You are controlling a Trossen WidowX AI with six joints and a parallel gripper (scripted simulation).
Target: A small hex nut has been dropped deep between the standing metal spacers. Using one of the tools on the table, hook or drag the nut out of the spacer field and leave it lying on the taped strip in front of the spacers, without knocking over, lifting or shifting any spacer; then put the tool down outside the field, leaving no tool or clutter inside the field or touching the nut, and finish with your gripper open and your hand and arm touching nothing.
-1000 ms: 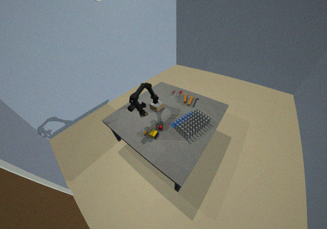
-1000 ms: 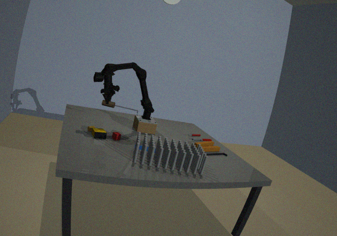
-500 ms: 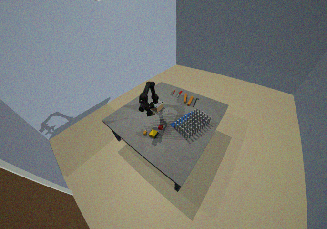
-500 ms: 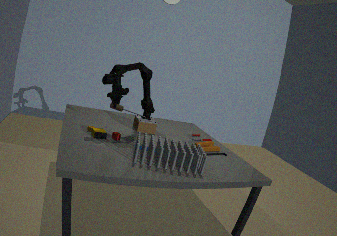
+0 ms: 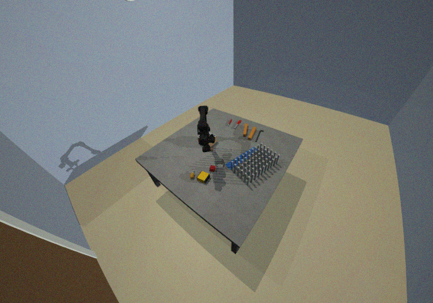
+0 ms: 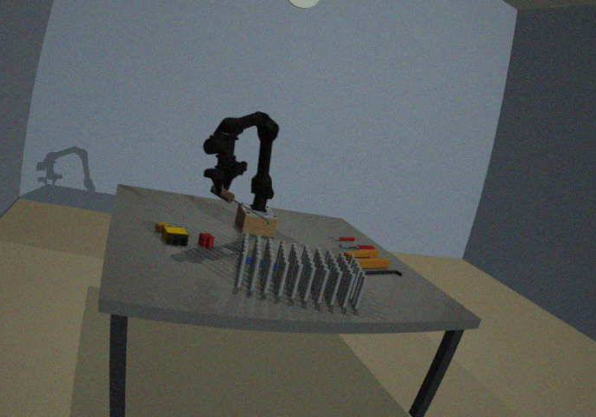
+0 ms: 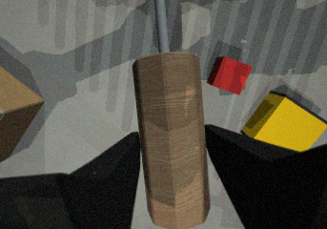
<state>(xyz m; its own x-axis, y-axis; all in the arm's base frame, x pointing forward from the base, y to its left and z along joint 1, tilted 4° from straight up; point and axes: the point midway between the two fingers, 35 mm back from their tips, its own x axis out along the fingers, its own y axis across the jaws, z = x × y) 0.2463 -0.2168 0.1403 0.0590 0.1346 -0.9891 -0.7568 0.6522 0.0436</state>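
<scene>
Now: the blue taped strip 200 mm ahead of my gripper tip, 260 mm to the left of it and 180 mm below it. Also, from my gripper tip: red cube (80 mm ahead, 40 mm to the right, 160 mm below); yellow block (80 mm ahead, 160 mm to the right, 160 mm below); metal-shafted tool (60 mm ahead, 80 mm to the left, 20 mm below).
</scene>
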